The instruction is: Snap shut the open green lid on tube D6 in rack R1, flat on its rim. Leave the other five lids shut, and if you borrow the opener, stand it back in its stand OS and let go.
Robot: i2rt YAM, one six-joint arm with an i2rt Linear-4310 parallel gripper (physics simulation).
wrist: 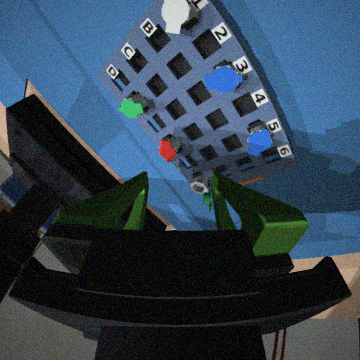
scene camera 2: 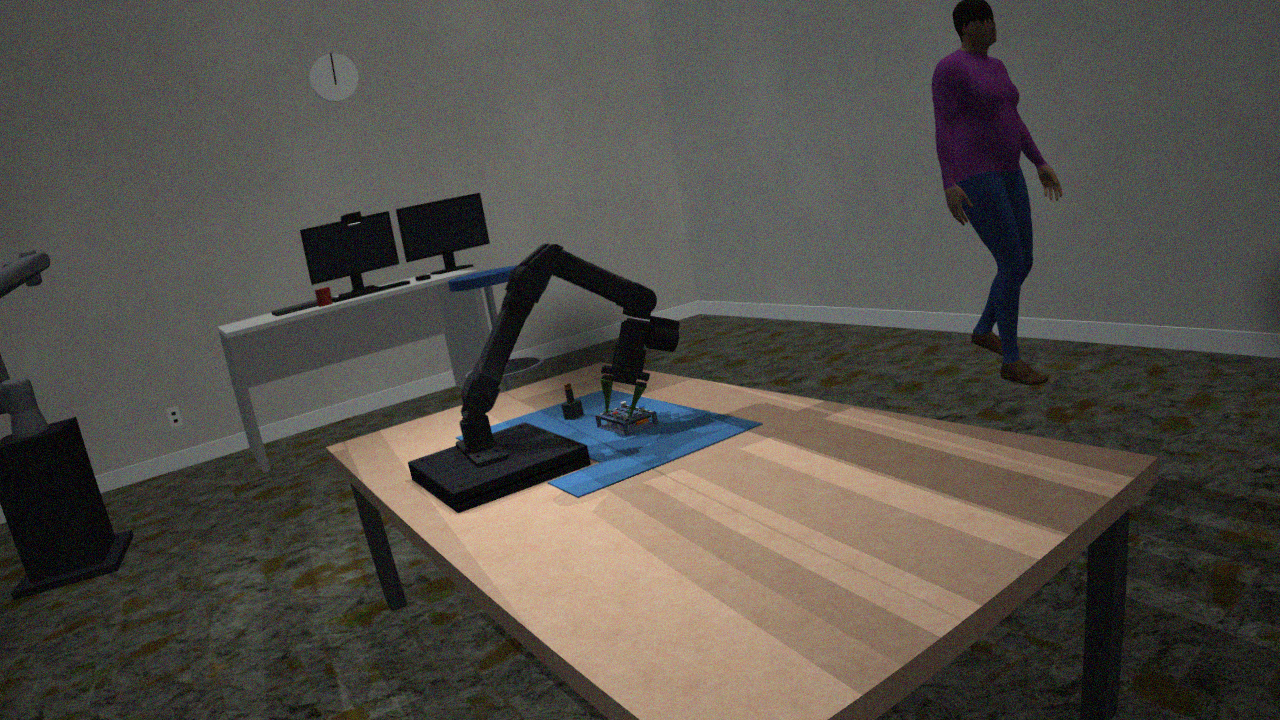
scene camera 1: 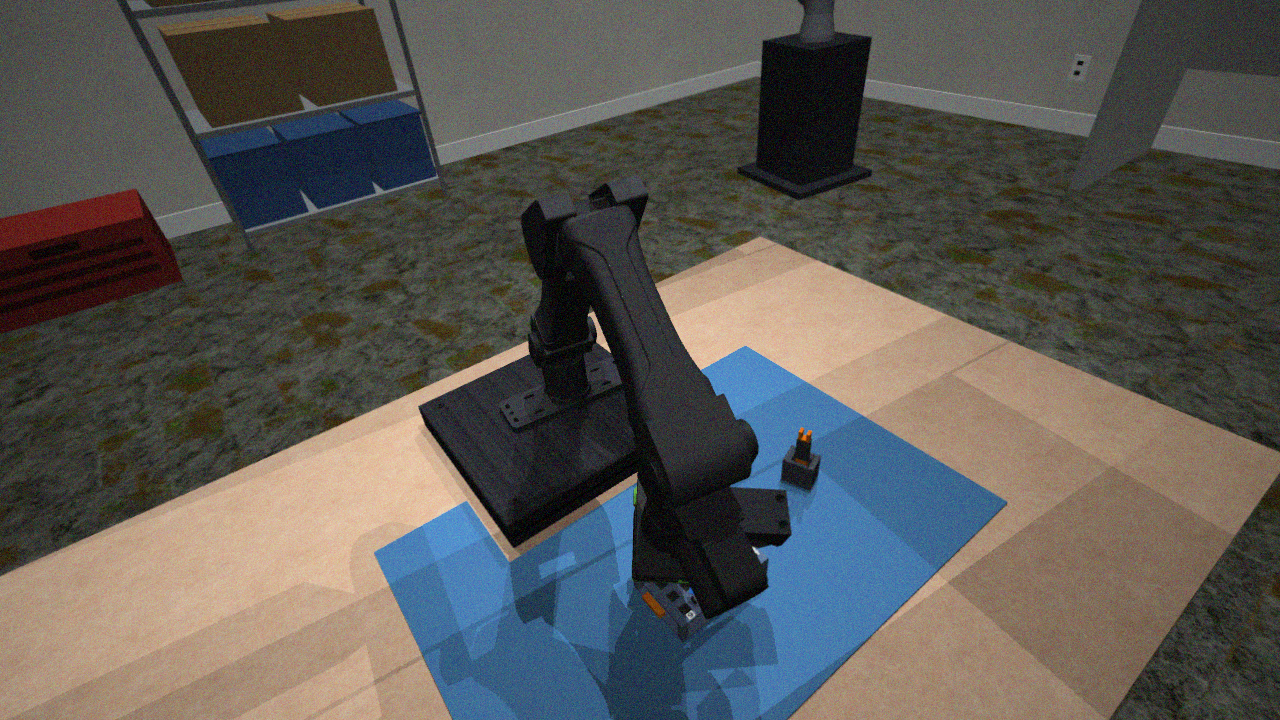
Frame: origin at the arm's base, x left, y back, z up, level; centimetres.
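Where they show: gripper, fingertip midpoint: point(wrist: 179, 177) point(scene camera 2: 618, 414) point(scene camera 1: 657, 552); arm's base, origin of the base link: point(wrist: 48, 192) point(scene camera 2: 481, 452) point(scene camera 1: 569, 394).
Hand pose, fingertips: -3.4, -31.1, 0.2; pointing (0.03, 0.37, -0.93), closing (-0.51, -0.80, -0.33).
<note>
Each offset is from my fingertips to the centre of the thing, as dx, dy, dz. "*": to the spot under its first point. Level surfaces: height alone.
Rack R1 {+3.3, -3.1, -1.4} point(wrist: 189, 79) point(scene camera 1: 677, 617) stands on the blue mat, partly hidden by the arm in the scene camera 1 view. At its D6 corner the wrist view shows the tube's open grey mouth {* -1.8, -0.6, -0.7} point(wrist: 199, 186). Its green lid {-1.9, -1.5, +0.7} point(wrist: 207, 200) hangs open beside the mouth, partly behind the right finger. The other lids look seated: white {+8.8, -5.3, -0.3} point(wrist: 176, 14), two blue point(wrist: 223, 79) point(wrist: 260, 141), green {+6.2, +0.1, -0.3} point(wrist: 131, 107) and red {+2.4, -0.4, -0.3} point(wrist: 167, 150). My gripper point(wrist: 179, 177) point(scene camera 2: 622, 409) is open and empty, low over the rack, its right fingertip near D6. The opener {+23.4, +2.4, +0.3} point(scene camera 1: 803, 442) point(scene camera 2: 568, 394) stands in its stand point(scene camera 1: 799, 471) point(scene camera 2: 571, 411).
The blue mat {dz -4.3} point(scene camera 1: 904, 501) point(scene camera 2: 581, 483) lies on the wooden table {dz -4.6} point(scene camera 1: 1056, 537) point(scene camera 2: 716, 573). The arm's black base plate point(scene camera 1: 537, 465) point(scene camera 2: 496, 474) borders the mat. The opener stand is on the base side of the rack in the scene camera 2 view. A person point(scene camera 2: 980, 125) is beyond the table.
</note>
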